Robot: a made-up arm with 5 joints.
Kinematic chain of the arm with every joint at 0, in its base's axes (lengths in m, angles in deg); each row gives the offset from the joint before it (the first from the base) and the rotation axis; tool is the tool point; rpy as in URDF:
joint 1: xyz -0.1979 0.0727 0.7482 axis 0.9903 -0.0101 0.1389
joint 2: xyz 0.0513 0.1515 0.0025 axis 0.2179 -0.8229 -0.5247
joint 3: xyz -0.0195 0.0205 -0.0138 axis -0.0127 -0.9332 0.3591
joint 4: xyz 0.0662 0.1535 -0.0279 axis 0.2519 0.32 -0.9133
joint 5: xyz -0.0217 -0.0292 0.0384 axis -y
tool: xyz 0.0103 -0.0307 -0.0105 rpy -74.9 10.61 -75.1
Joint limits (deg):
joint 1: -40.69..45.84
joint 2: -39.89..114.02
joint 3: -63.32..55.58
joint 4: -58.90..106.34
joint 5: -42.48..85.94
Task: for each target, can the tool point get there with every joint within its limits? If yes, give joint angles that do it. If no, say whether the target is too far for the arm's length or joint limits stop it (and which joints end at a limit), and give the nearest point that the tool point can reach.
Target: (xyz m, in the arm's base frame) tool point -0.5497 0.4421 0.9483
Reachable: no: too far | nearest point -0.2988 0.3140 0.8979 | short by 0.286 m
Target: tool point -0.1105 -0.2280 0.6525
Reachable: no: joint limits stop it (at a limit: joint 1, joint 2, joint 3, joint 4, joint 5) | nearest point -0.0822 0.0638 0.9188 | short by 0.396 m
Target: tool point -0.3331 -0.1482 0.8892
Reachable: no: joint limits stop it (at a limit: joint 1, joint 2, joint 4, joint 5) | nearest point -0.1453 0.0710 0.9613 | short by 0.298 m
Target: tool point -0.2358 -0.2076 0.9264
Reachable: no: joint limits stop it (at a limit: joint 1, joint 2, joint 4) | nearest point -0.1290 0.0630 0.9520 | short by 0.292 m
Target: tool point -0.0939 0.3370 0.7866
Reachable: yes | joints -9.37 89.69 11.75 71.03 69.49
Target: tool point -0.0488 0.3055 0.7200
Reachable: yes | joints -1.82 23.74 -39.72 -23.11 2.70
